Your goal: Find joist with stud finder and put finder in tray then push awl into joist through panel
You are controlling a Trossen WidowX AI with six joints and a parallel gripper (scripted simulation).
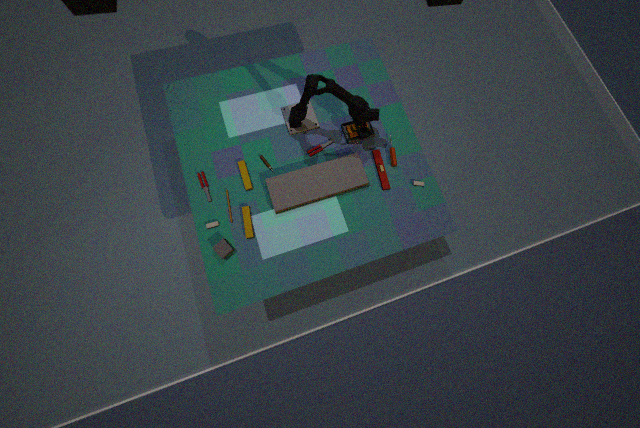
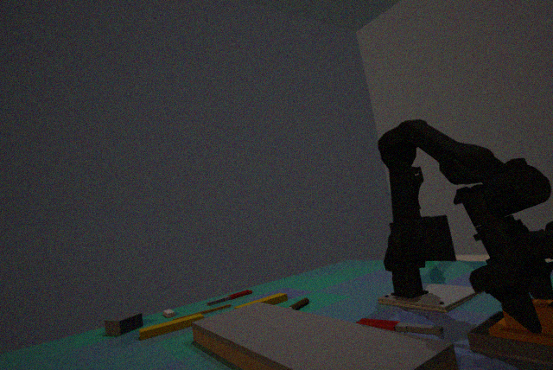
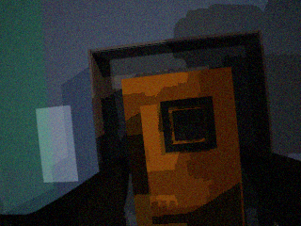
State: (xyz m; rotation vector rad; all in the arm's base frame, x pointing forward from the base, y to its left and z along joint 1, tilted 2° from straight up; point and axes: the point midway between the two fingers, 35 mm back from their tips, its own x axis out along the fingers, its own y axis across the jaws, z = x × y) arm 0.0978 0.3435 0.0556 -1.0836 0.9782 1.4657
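My gripper tip is now 1 cm to the right of the stud finder and 1 cm below it. The rest, counted from my gripper tip: red level: 25 cm ahead, 7 cm to the left, 2 cm below; grey tray: 2 cm below, 1 cm to the right; brown-handled awl: 53 cm to the right, 14 cm ahead, 3 cm below.
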